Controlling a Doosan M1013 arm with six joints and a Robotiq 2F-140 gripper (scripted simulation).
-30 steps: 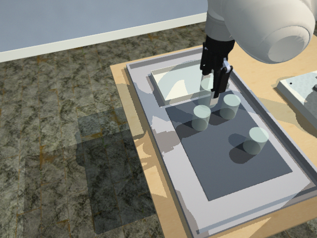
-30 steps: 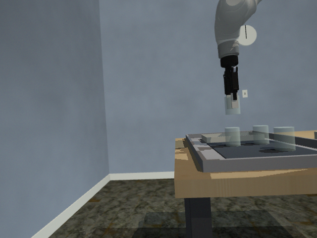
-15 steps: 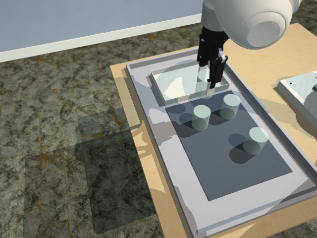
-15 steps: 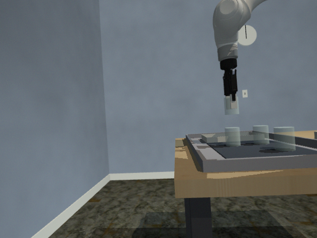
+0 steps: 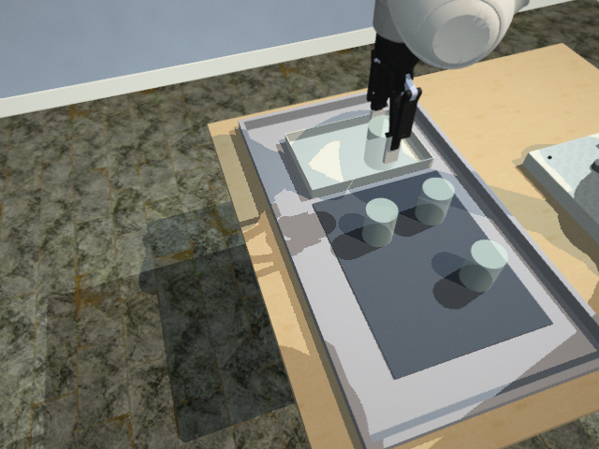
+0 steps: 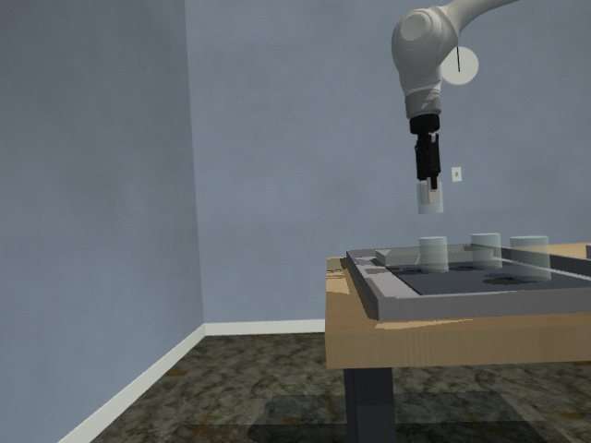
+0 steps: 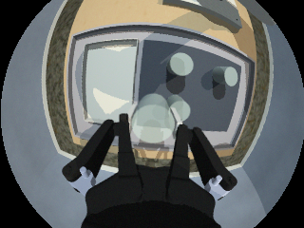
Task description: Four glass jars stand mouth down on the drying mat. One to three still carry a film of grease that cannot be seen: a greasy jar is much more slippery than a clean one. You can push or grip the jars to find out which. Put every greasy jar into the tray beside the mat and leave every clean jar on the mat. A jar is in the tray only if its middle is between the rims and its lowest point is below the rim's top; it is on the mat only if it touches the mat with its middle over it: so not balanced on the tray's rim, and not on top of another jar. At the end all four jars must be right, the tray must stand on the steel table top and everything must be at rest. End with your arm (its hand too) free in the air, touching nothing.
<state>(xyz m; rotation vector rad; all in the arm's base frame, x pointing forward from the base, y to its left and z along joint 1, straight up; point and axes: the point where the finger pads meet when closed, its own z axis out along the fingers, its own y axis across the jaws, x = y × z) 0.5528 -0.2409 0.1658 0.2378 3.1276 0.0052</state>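
Now: hand 190 mm above the cream tray, 160 mm to the left of it and 60 mm past it. Round my hand: dark drying mat (200 mm below, 160 mm to the left, 10 mm behind); then rimmed steel top (200 mm below, 50 mm to the left, 10 mm behind).
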